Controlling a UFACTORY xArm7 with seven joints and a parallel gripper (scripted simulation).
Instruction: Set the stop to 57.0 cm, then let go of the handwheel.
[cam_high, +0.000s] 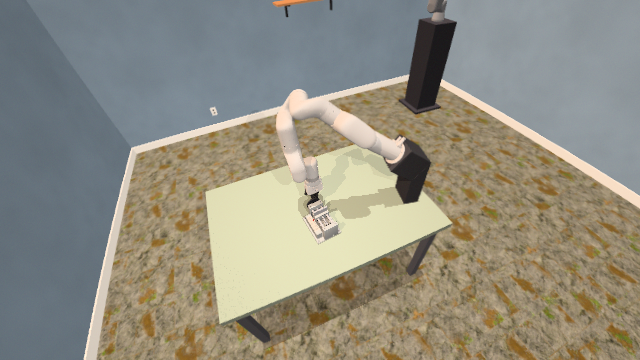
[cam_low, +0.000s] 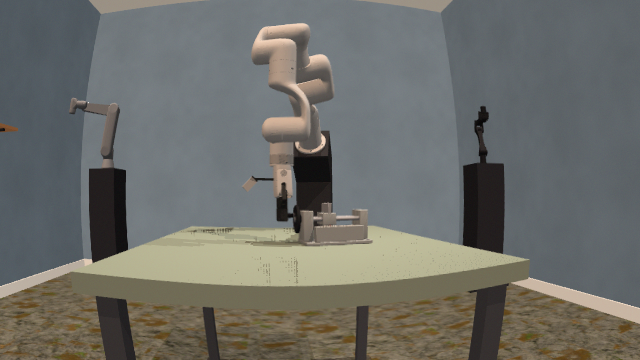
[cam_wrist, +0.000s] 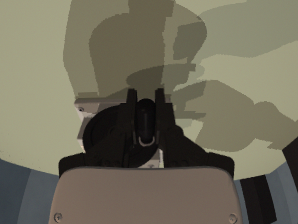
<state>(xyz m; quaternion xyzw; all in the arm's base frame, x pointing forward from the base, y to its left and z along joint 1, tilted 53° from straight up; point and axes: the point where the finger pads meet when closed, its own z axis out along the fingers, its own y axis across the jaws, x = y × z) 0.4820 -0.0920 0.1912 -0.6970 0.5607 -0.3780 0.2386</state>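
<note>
My hand is 2 cm to the right of the black handwheel and 1 cm above it. The rest, counted from my hand: grey stop block: 14 cm to the left, 2 cm ahead.
</note>
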